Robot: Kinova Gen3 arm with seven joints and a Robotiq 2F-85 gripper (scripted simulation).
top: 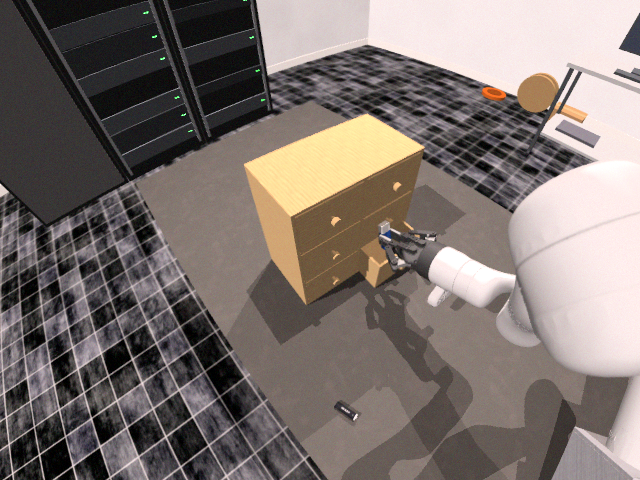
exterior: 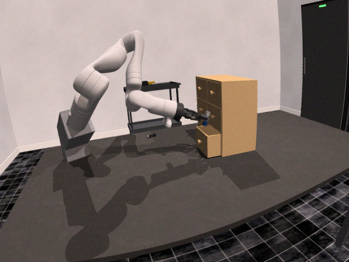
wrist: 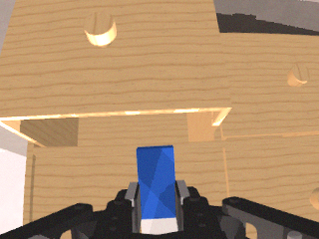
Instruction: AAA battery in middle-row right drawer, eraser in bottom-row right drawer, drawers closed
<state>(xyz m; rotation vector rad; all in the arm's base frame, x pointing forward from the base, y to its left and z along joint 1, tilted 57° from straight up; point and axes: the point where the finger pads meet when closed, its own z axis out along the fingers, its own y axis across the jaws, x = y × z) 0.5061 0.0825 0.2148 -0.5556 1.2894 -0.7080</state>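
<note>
Right now the white eraser is 20 mm ahead of my hand. Round my hand: green AAA battery 130 mm ahead, 30 mm to the right, 30 mm below; dark AAA battery 310 mm to the left, 150 mm below, 150 mm behind.
</note>
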